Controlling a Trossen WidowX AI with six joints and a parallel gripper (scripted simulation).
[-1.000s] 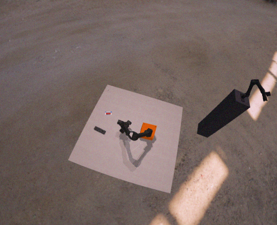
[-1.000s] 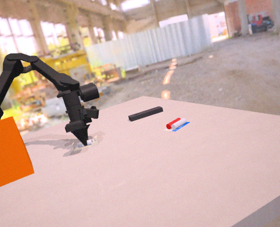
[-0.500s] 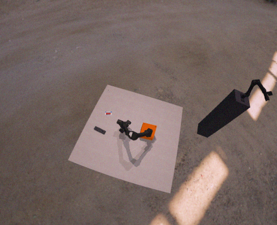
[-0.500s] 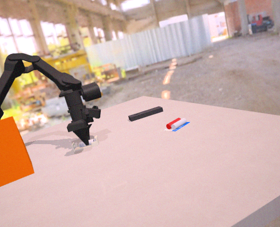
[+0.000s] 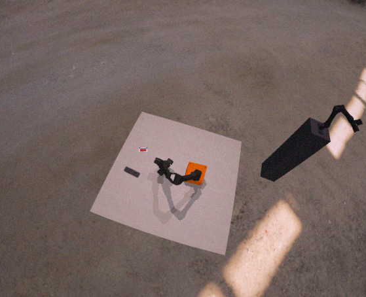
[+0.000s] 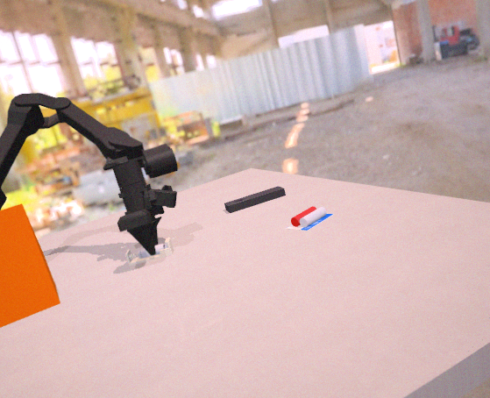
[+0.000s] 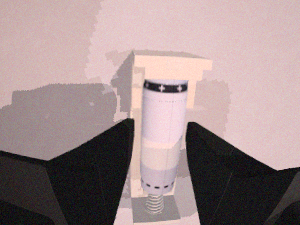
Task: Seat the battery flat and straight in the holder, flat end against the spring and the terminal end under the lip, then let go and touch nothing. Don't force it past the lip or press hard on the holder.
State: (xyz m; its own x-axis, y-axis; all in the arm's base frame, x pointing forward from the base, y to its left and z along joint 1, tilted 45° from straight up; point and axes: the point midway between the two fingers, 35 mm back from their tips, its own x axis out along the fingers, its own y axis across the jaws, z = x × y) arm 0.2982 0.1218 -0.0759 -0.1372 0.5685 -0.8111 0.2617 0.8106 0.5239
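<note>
Now: the battery 10 mm above my gripper tip. Also, from my gripper tip: black bar (300 mm ahead, 160 mm to the left, 10 mm above).
</note>
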